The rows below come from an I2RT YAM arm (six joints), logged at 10 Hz.
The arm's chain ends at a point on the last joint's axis. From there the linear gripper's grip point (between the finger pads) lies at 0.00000 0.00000 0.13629 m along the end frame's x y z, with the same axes.
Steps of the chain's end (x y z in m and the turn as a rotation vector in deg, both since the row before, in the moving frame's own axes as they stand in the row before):
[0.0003 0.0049 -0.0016 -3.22 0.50 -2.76]
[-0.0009 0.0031 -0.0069 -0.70 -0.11 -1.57]
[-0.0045 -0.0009 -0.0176 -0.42 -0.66 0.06]
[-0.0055 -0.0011 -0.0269 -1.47 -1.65 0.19]
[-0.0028 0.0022 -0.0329 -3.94 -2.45 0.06]
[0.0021 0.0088 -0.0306 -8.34 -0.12 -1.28]
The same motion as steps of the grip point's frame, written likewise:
[0.0017 0.0125 -0.0018 -3.22 0.50 -2.76]
[-0.0011 0.0048 -0.0069 -0.70 -0.11 -1.57]
[-0.0061 0.0001 -0.0176 -0.42 -0.66 0.06]
[-0.0094 0.0024 -0.0270 -1.47 -1.65 0.19]
[-0.0086 0.0116 -0.0333 -3.94 -2.45 0.06]
[0.0020 0.0286 -0.0320 -8.34 -0.12 -1.28]

